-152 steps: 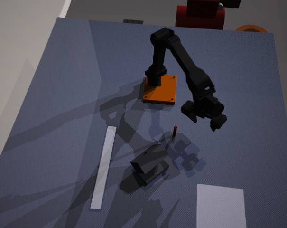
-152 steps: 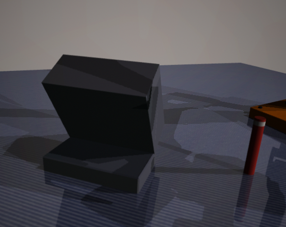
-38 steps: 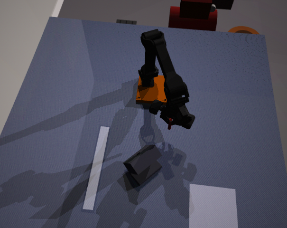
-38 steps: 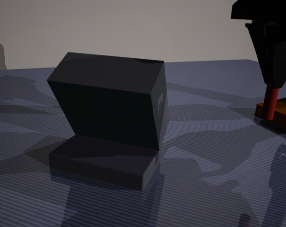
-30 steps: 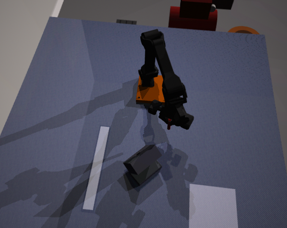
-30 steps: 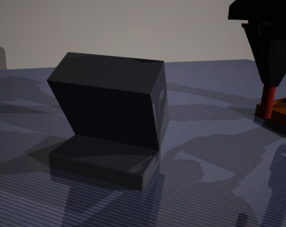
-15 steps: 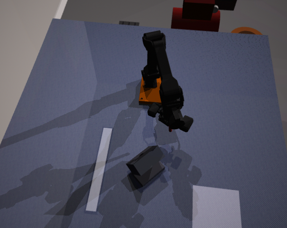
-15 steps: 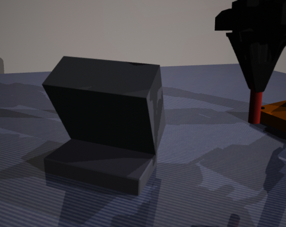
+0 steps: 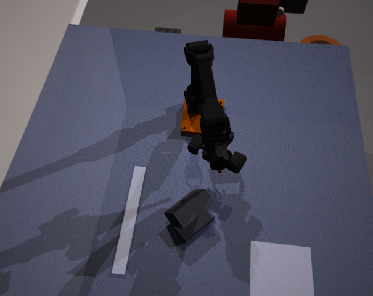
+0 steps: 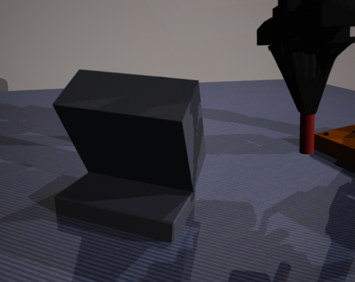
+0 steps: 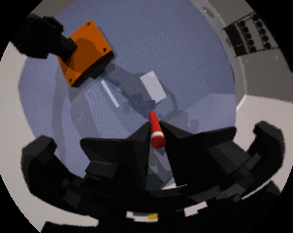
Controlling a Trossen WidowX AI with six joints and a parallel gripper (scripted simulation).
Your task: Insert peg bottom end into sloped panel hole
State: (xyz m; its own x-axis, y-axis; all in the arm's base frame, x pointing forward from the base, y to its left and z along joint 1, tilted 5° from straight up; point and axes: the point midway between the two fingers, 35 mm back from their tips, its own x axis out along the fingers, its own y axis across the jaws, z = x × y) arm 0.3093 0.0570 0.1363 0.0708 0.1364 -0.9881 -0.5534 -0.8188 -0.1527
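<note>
Now: gripper tip 140 mm short of the dark grey panel, 110 mm to the left of it and 30 mm above it. From my gripper tip the other things lie so: red peg: 20 mm above.
</note>
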